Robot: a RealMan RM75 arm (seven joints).
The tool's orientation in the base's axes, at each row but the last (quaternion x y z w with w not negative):
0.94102 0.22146 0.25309 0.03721
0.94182 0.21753 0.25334 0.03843
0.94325 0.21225 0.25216 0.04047
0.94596 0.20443 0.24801 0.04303
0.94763 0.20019 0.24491 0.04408
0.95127 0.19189 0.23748 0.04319
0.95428 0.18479 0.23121 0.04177
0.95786 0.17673 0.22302 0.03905
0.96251 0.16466 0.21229 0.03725
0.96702 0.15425 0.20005 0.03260
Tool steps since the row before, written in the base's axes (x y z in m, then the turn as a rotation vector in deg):
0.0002 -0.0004 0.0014 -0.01 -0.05 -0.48
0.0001 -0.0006 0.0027 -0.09 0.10 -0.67
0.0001 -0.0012 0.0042 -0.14 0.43 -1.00
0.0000 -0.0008 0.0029 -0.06 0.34 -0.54
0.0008 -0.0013 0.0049 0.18 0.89 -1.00
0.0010 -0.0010 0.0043 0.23 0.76 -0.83
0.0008 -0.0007 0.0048 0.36 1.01 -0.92
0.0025 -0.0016 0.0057 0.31 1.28 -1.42
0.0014 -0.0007 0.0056 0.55 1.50 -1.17
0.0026 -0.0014 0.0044 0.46 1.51 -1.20
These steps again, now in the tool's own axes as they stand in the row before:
0.0006 0.0007 -0.0011 -0.25 -0.05 0.41
0.0011 0.0011 -0.0023 -0.34 -0.25 0.54
0.0015 0.0019 -0.0036 -0.39 -0.63 0.81
0.0010 0.0013 -0.0025 -0.15 -0.43 0.45
0.0023 0.0024 -0.0039 0.05 -0.93 0.98
0.0023 0.0020 -0.0033 0.12 -0.77 0.85
0.0024 0.0017 -0.0039 0.28 -0.97 0.99
0.0039 0.0032 -0.0040 0.13 -1.31 1.42
0.0032 0.0019 -0.0045 0.51 -1.41 1.29
0.0035 0.0026 -0.0030 0.42 -1.45 1.28

